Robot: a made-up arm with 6 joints.
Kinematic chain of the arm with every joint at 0, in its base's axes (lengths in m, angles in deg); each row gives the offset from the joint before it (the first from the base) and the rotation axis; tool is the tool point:
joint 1: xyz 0 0 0.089 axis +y
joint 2: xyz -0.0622 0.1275 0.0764 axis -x
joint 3: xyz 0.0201 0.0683 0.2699 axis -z
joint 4: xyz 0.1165 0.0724 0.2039 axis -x
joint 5: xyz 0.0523 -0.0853 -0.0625 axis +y
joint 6: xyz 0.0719 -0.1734 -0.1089 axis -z
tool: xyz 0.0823 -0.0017 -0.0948
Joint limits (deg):
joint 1: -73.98..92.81
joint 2: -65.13..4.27
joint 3: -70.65..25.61
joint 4: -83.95..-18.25
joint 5: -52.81..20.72
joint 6: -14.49..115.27
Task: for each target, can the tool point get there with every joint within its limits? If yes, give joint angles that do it. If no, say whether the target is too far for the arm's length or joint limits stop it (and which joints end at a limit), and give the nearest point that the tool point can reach.
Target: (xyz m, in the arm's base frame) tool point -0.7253 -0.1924 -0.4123
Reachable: no: joint limits stop it (at a limit: joint 1, joint 2, joint 3, joint 4, joint 5, joint 6) | nearest point -0.5949 0.1159 -0.0474 | short by 0.495 m
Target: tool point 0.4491 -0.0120 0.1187
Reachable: yes | joints 28.27 -52.06 -19.97 -23.91 -40.01 55.70
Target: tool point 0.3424 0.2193 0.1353
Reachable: yes | joints 36.06 -30.93 -3.18 -42.75 7.15 -3.68
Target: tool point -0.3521 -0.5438 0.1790
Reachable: no: joint limits stop it (at a limit: joint 1, joint 3, joint 4, joint 5) | nearest point -0.1646 -0.2511 0.3789 | short by 0.401 m
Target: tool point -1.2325 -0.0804 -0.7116
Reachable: no: too far | nearest point -0.5949 0.1159 -0.0474 | short by 0.941 m
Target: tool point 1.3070 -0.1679 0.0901
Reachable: no: too far | nearest point 0.6434 -0.0001 0.0895 | short by 0.684 m
